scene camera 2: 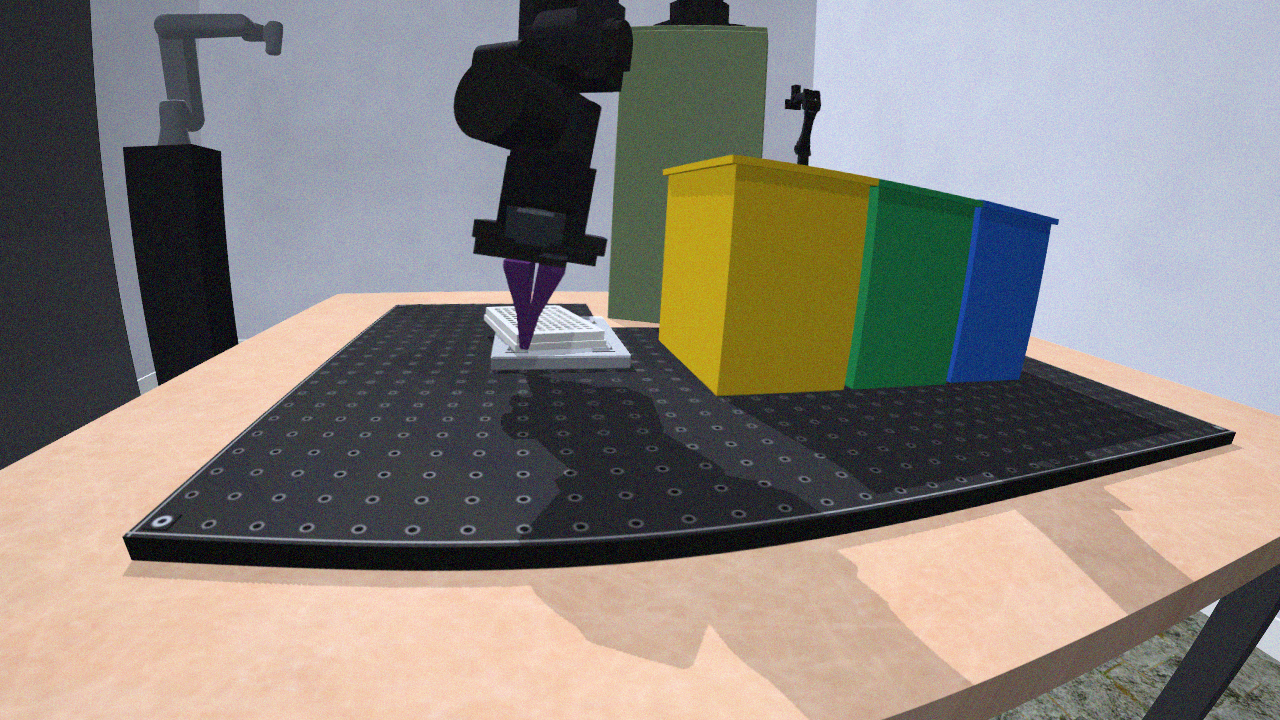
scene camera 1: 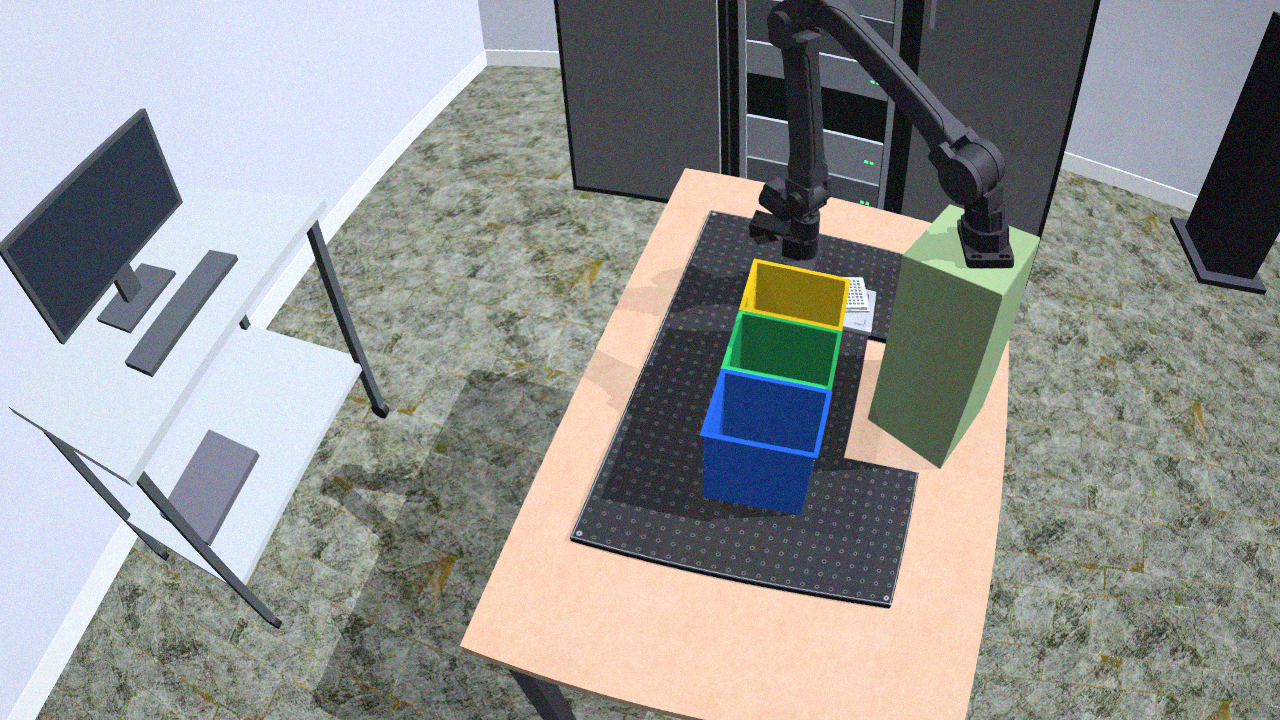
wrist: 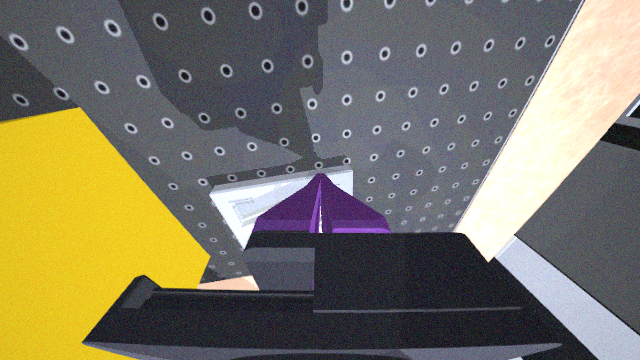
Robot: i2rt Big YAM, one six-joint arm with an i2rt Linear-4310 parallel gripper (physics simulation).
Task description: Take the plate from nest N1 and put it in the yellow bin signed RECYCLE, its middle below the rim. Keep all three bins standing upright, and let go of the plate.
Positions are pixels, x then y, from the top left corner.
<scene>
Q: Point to a blue bin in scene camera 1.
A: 762,435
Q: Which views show my gripper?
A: Scene camera 2, scene camera 1 and the wrist view: all of them.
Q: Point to a green bin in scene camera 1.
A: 762,345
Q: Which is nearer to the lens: the yellow bin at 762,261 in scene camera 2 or the green bin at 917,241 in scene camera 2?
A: The yellow bin.
</scene>
